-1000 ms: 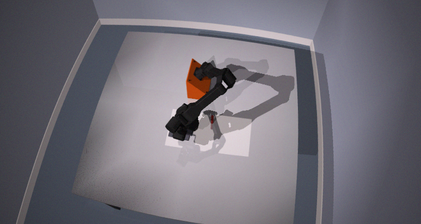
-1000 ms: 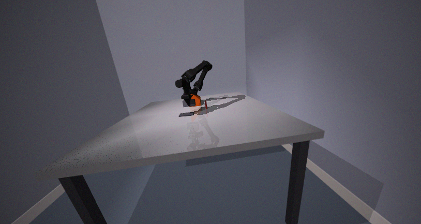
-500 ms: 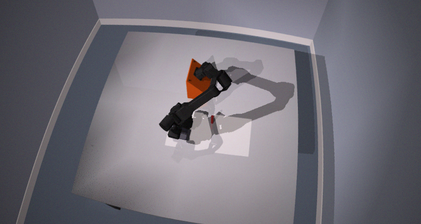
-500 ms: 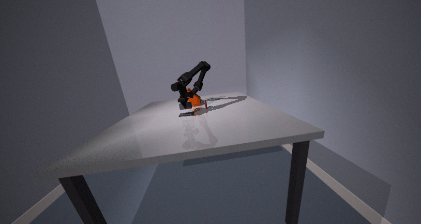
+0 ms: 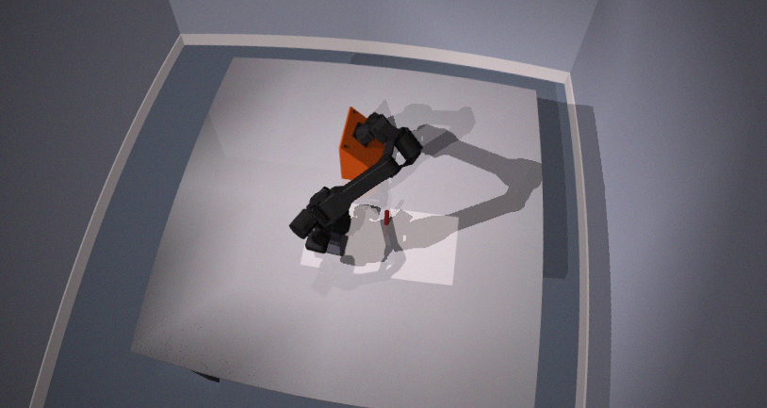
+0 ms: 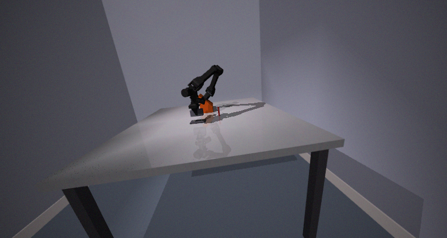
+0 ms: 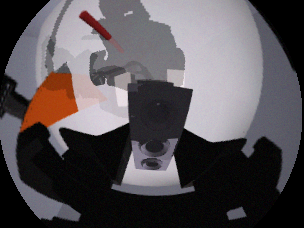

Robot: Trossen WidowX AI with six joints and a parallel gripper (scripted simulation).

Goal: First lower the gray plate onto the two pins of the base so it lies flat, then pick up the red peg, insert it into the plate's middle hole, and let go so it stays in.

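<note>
The red peg is 160 mm to the left of my gripper tip, 110 mm behind it and 20 mm below it. From my gripper tip the other things lie so: gray plate (30 mm above).
</note>
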